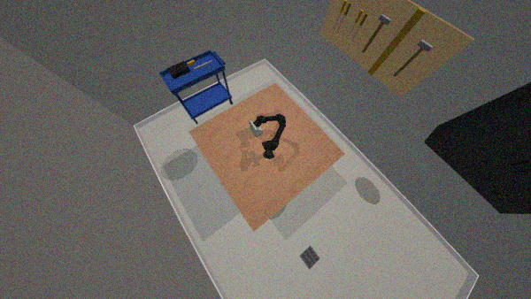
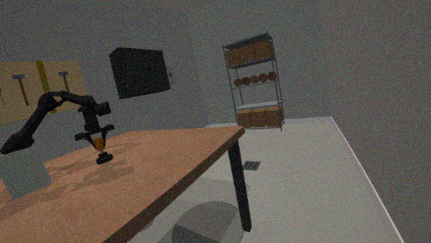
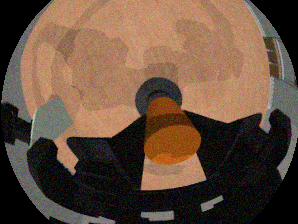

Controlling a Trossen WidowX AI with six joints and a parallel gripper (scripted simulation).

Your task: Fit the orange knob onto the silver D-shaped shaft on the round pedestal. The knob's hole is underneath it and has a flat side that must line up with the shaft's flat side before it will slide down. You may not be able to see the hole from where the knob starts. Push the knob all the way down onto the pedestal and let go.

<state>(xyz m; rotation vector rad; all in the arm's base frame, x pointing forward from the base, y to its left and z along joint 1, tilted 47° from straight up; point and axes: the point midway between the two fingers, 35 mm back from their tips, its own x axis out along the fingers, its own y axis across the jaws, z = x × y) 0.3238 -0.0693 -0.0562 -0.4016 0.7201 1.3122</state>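
Now: the orange knob 3 cm above my gripper tip. Also, from my gripper tip: dark round pedestal 4 cm below.
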